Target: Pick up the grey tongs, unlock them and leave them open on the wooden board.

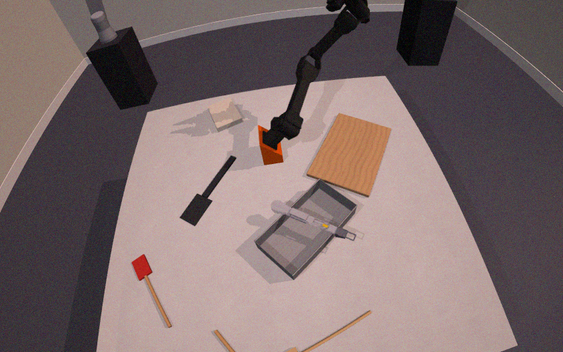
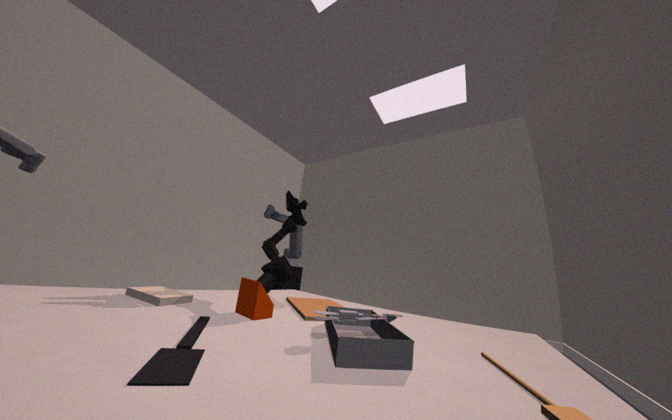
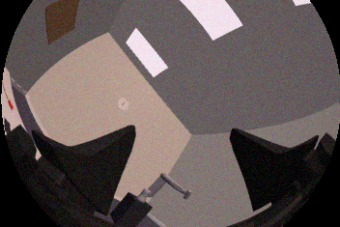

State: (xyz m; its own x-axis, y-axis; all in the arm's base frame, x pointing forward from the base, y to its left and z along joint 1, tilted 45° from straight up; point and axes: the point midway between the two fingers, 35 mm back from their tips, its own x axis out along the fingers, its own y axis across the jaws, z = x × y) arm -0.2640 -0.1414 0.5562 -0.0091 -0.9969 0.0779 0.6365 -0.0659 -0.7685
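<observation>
My gripper tip is 650 mm short of the yellow lock slider, 520 mm above it and 120 mm to the left of it. Round my gripper tip: wooden board (580 mm below, 320 mm ahead, 50 mm to the left); then pale slab (570 mm below, 480 mm to the right, 20 mm ahead); then grey roasting tin (630 mm ahead, 560 mm below, 170 mm to the right).
</observation>
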